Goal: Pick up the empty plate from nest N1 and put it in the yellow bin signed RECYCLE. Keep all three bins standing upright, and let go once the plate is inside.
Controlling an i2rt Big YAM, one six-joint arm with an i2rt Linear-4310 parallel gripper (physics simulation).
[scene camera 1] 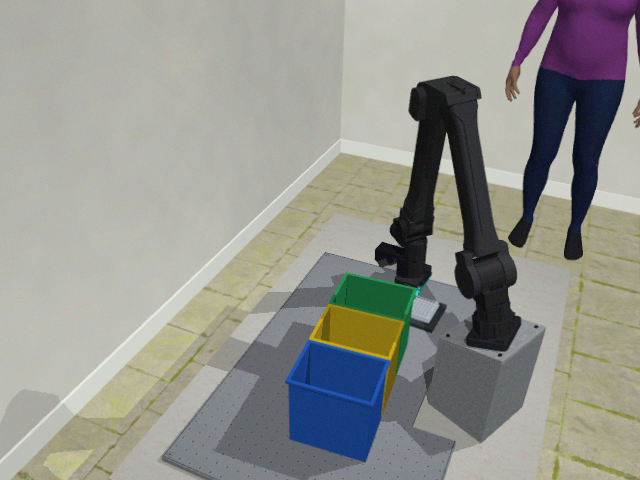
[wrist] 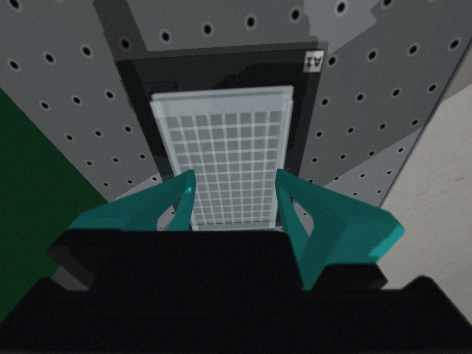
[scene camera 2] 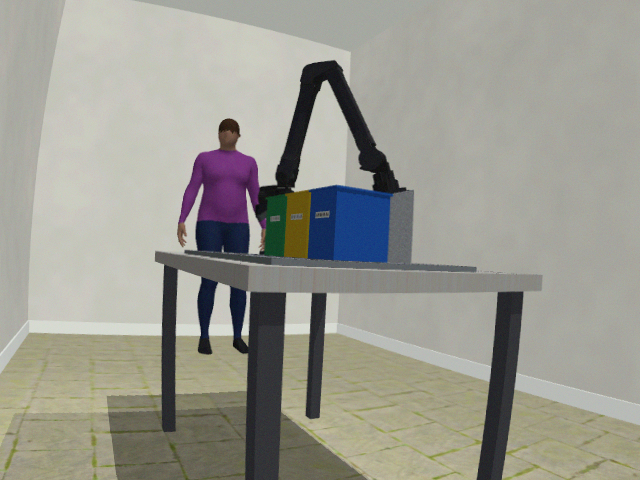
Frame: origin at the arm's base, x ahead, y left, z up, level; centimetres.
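Where they show: gripper, fingertip midpoint: (wrist: pixel 235 176); arm's base, origin of the base link: (scene camera 1: pixel 494 333).
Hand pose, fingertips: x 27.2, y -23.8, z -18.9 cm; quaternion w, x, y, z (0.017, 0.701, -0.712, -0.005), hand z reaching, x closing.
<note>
Things, the pixels of their top centre, and the offset from my fingertips.
- dark nest, middle of its top: (wrist: pixel 229 173) (scene camera 1: pixel 411 306) dx -0.6, dy +0.5, dz -1.1 cm
- yellow bin, middle of its top: (scene camera 1: pixel 357 330) (scene camera 2: pixel 323 195) dx -0.3, dy +34.0, dz +15.4 cm
- green bin, middle of its top: (scene camera 1: pixel 373 295) (scene camera 2: pixel 300 199) dx +2.1, dy +21.1, dz +15.4 cm
- blue bin, middle of its top: (scene camera 1: pixel 338 370) (scene camera 2: pixel 351 191) dx -2.7, dy +46.9, dz +15.4 cm
The pale, gridded empty plate (scene camera 1: pixel 425 309) (wrist: pixel 227 145) lies in the dark nest (scene camera 1: pixel 440 314) (wrist: pixel 200 72), which has a small tag with upside-down lettering at one corner. My gripper (scene camera 1: pixel 419 289) (wrist: pixel 235 176) is partly open, its teal fingertips over the plate's width in the wrist view, with nothing held. The finger spacing looks narrower than the plate there; the exact height above it is hard to tell. The yellow bin (scene camera 1: pixel 359 331) (scene camera 2: pixel 297 232) stands upright between the green and blue bins; its sign is too small to read. The gripper's fingers are hidden in scene camera 2.
The green bin (scene camera 1: pixel 373 299) (scene camera 2: pixel 276 235) (wrist: pixel 35 165) stands upright close beside the gripper and nest. The blue bin (scene camera 1: pixel 336 413) (scene camera 2: pixel 361 227) stands upright at the row's other end. The arm's grey pedestal (scene camera 1: pixel 462 384) (scene camera 2: pixel 401 227) is beside the bins. A person (scene camera 1: pixel 589 46) (scene camera 2: pixel 224 186) stands behind the table.
</note>
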